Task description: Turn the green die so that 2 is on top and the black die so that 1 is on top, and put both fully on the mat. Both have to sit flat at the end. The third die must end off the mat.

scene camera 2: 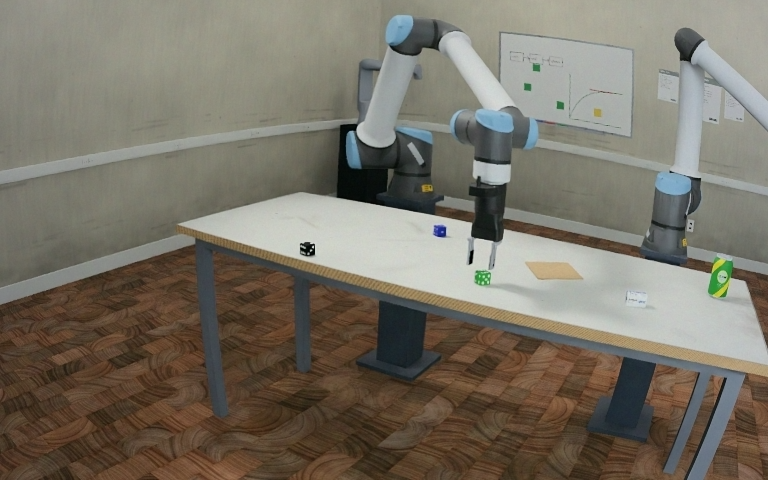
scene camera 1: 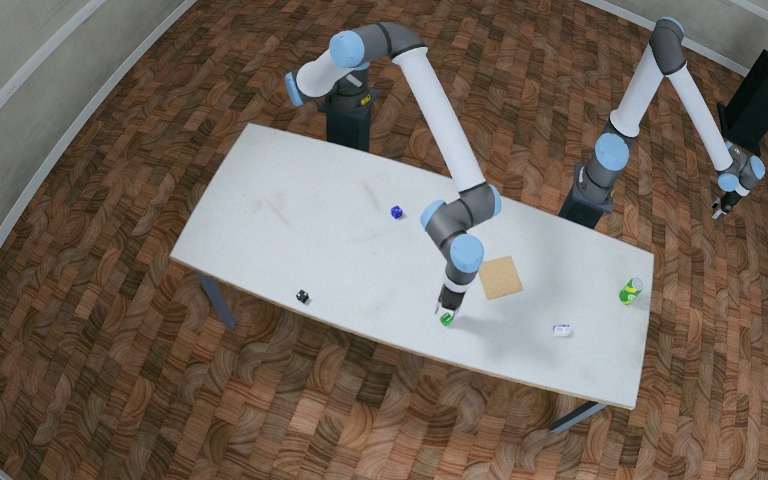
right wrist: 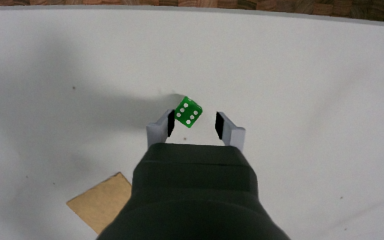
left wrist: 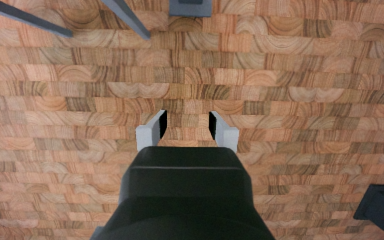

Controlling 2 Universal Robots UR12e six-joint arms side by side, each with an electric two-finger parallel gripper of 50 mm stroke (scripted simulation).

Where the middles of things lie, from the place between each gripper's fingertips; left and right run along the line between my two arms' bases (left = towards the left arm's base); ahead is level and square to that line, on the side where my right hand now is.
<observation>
The tan mat (scene camera 1: 499, 277) lies 210 mm behind my right hand (scene camera 2: 480, 266), 140 mm to the left of it and 50 mm below it.
My left gripper is now 59 cm short of the tan mat, 92 cm to the left of it and 18 cm above it.
</observation>
